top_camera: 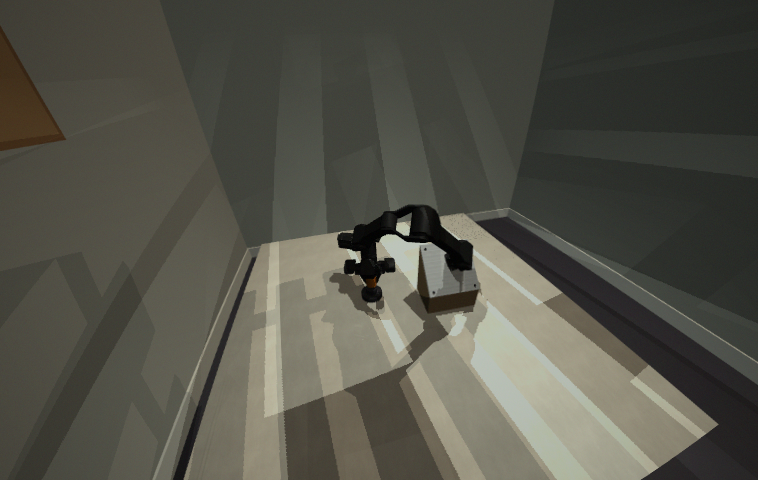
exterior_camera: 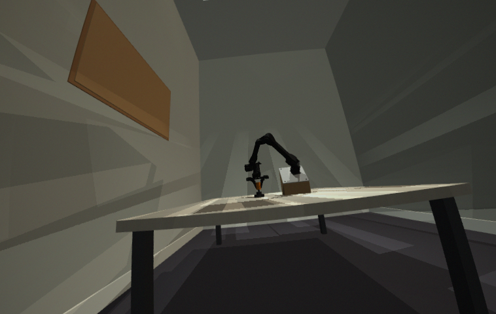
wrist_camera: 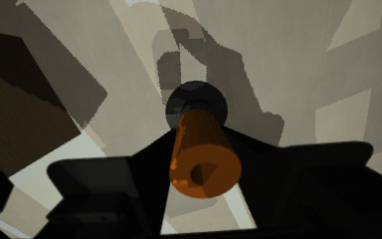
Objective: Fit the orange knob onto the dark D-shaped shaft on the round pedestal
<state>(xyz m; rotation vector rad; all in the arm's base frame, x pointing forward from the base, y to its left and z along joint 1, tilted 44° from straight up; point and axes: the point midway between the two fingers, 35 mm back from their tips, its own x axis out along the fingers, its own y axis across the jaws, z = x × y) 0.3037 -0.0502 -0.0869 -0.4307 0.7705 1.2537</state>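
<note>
Now: the orange knob 2 cm above my gripper tip. Round my gripper tip: dark round pedestal (4 cm below).
</note>
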